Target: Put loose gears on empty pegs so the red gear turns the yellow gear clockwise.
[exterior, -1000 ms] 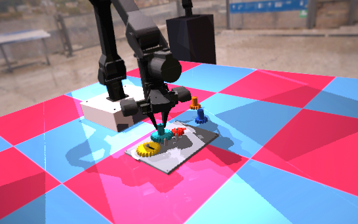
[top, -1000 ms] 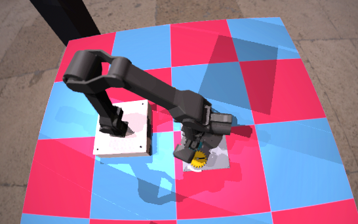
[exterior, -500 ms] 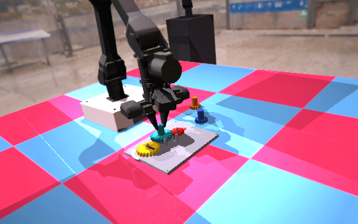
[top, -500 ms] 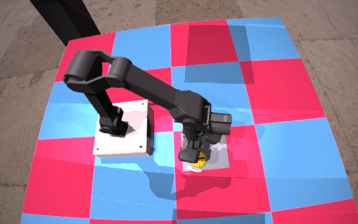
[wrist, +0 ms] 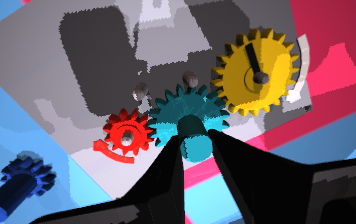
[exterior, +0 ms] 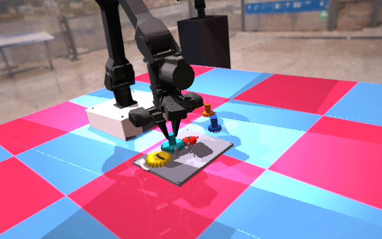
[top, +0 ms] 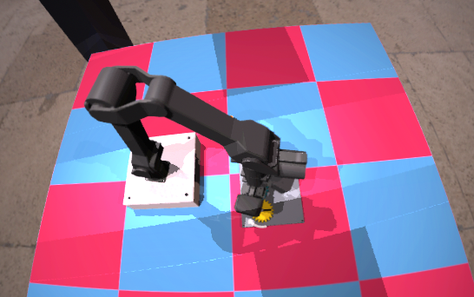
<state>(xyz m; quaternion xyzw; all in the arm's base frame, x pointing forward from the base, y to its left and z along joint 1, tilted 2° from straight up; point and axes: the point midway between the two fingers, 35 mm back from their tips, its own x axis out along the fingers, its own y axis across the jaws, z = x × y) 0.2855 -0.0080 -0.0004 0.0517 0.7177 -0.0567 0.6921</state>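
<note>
Right now the teal gear is 10 mm below my gripper tip. Round my gripper tip: yellow striped gear: 20 mm ahead, 60 mm to the right, 30 mm below; red gear: 10 mm ahead, 50 mm to the left, 30 mm below; blue gear: 10 mm behind, 160 mm to the left, 30 mm below.
</note>
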